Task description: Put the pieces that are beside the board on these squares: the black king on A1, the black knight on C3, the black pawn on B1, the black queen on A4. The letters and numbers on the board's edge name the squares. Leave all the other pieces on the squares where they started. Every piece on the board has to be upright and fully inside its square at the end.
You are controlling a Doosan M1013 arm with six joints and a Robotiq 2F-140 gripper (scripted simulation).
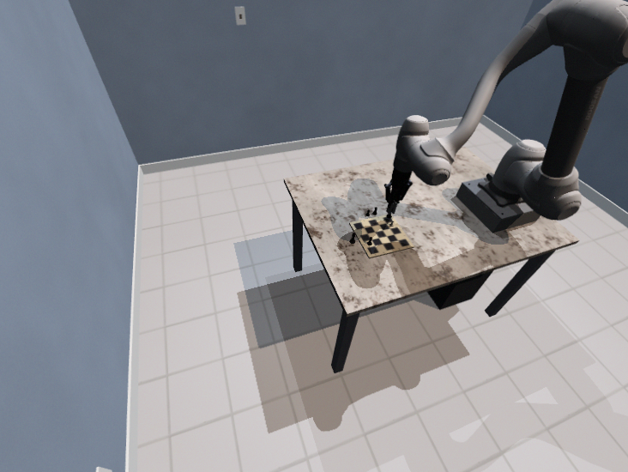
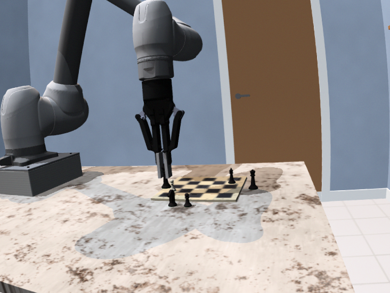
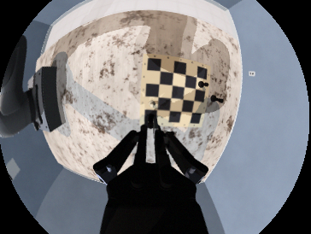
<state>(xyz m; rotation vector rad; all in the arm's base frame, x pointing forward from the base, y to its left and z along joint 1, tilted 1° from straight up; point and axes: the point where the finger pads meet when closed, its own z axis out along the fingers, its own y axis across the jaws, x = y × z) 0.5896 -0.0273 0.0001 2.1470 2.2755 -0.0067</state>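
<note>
Right now my hand is 7 cm above the white pawn and 4 cm to the right of it. Also, from my hand: black king (3 cm below); small chessboard (8 cm to the left, 8 cm below, 7 cm ahead); black pawn (8 cm ahead, 7 cm below, 6 cm to the right).
</note>
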